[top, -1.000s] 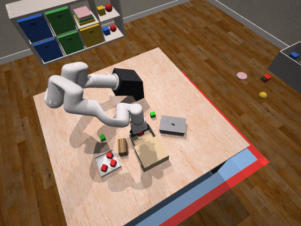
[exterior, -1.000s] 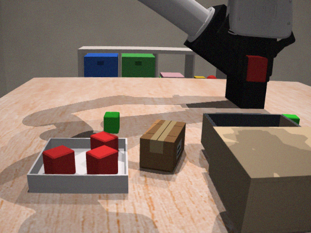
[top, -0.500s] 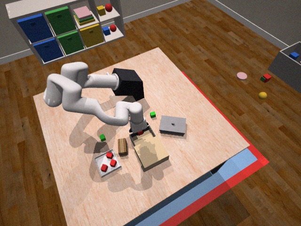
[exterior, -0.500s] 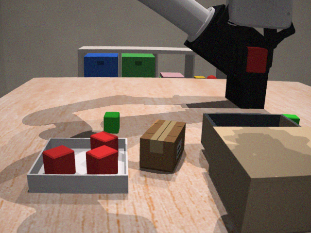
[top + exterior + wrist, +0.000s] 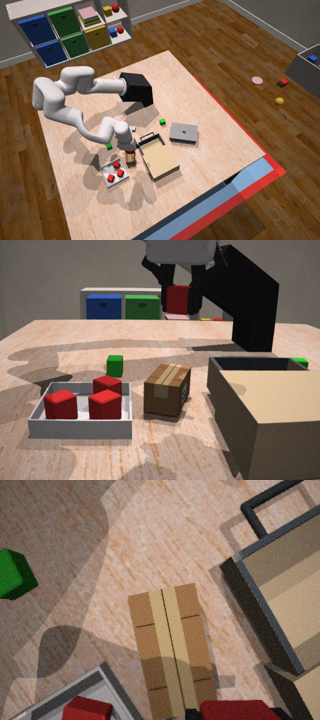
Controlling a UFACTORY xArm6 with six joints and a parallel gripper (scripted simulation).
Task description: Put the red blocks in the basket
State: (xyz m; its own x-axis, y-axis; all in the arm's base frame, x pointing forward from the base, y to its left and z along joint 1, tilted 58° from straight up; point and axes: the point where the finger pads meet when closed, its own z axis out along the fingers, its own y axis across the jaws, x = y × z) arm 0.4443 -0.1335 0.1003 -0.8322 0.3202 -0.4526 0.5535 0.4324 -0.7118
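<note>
My hand is 1 cm short of the grey basket, 15 cm to the left of it and 17 cm above it. Also, from my hand: drawer (1 cm behind, 15 cm to the left, 15 cm below); light wooden cabinet (5 cm ahead, 15 cm to the left, 15 cm below); cardboard box (4 cm behind, 1 cm to the right, 15 cm below).
</note>
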